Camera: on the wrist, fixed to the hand. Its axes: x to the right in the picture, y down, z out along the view.
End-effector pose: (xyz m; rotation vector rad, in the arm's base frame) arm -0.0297 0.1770 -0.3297 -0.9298 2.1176 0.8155
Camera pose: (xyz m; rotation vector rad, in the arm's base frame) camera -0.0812 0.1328 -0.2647 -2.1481 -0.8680 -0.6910
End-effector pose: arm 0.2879 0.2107 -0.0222 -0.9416 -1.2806 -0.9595
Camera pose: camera 0.3480 0.1398 -0.0358 -1.2080 1.1219 1.5707
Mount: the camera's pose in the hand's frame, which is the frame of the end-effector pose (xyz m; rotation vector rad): -0.0073 0.0339 -0.0873 -0.1279 -0.1386 -3.0164
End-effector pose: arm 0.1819 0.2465 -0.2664 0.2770 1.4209 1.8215
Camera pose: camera 0.1191 0.1767 -0.2644 -1.1624 0.2035 -0.7228
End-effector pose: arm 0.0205 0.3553 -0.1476 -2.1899 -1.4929 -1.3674
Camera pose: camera -0.0044 0.2839 -0.0918 -1.0361 1.7942 0.2271
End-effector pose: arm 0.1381 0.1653 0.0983 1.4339 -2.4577 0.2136
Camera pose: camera 0.1270 0.2116 0.1793 2.6453 1.3131 -0.5960
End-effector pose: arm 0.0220 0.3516 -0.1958 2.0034 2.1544 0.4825
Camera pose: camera 0.0256 0.3352 -0.1034 -1.8567 1.9286 -0.1940
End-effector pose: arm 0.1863 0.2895 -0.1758 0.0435 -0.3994 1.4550
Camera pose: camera 0.1738 0.3102 -0.2666 0.4047 -0.1170 -1.5517
